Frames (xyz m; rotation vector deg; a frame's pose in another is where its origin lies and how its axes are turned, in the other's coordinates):
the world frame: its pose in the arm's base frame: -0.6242 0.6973 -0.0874 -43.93 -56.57 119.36
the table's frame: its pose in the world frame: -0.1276 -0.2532 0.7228 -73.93 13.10 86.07
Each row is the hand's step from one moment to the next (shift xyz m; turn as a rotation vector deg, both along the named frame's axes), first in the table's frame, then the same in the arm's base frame.
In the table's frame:
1: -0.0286 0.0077 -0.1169 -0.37 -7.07 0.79
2: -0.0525 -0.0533 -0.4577 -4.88 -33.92 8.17
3: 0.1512 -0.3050 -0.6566 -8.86 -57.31 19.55
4: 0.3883 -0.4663 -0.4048 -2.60 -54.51 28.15
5: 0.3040 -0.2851 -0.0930 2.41 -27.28 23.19
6: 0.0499 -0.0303 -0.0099 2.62 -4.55 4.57
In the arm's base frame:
1: 0.0211 0.1036 0.0581 -6.90 0.94 -1.52
2: 0.0212 0.4377 0.1518 -34.80 -0.24 -5.49
3: -0.1193 0.7283 -0.0488 -60.05 -5.98 -10.14
4: -0.2502 0.5749 -0.3728 -57.25 -13.64 -17.52
5: -0.1630 0.2176 -0.3293 -29.30 -14.76 -14.54
6: -0.0123 0.0265 -0.0515 -4.38 -2.70 -4.68

